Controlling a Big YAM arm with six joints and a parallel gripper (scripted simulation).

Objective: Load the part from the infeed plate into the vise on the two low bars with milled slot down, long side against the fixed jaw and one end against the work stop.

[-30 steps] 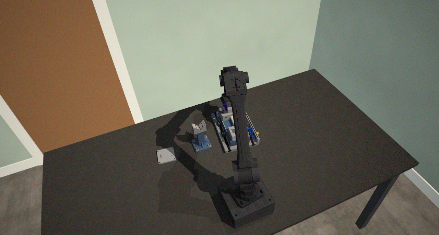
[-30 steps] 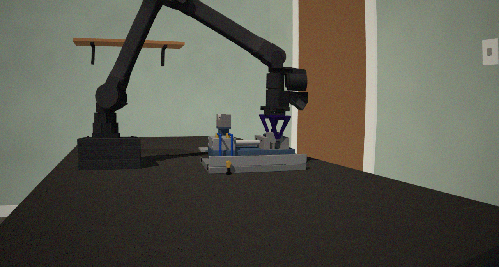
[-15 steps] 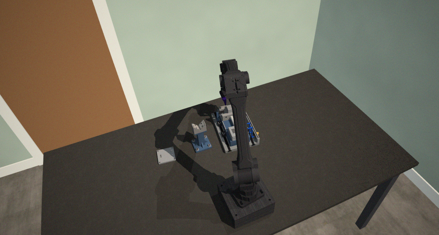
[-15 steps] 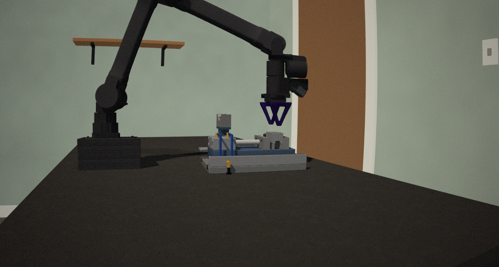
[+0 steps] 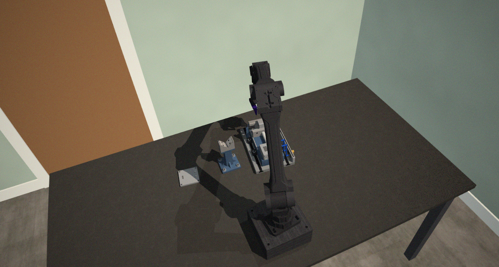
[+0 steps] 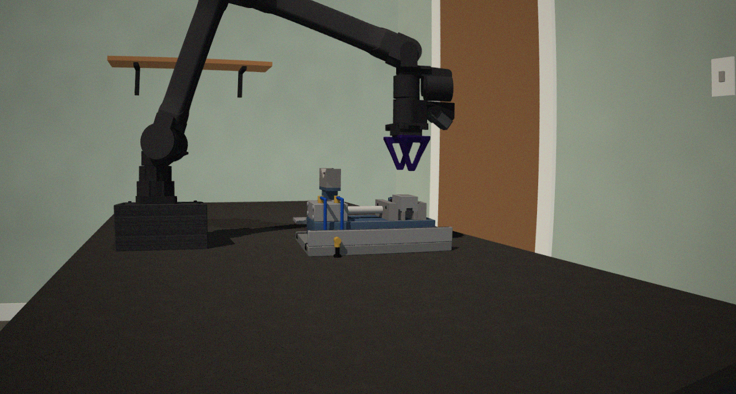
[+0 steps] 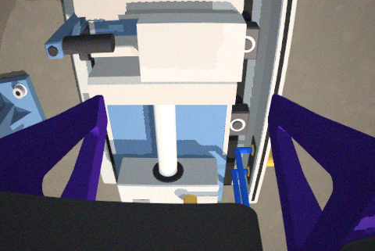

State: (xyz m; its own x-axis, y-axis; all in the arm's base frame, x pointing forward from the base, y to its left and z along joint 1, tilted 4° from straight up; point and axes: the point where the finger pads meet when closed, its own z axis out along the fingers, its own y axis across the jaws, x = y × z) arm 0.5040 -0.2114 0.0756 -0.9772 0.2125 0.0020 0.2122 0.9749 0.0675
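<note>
The part lies 80 mm below my hand. Also, from my hand: grey infeed plate (430 mm to the left, 170 mm below, 50 mm behind).
</note>
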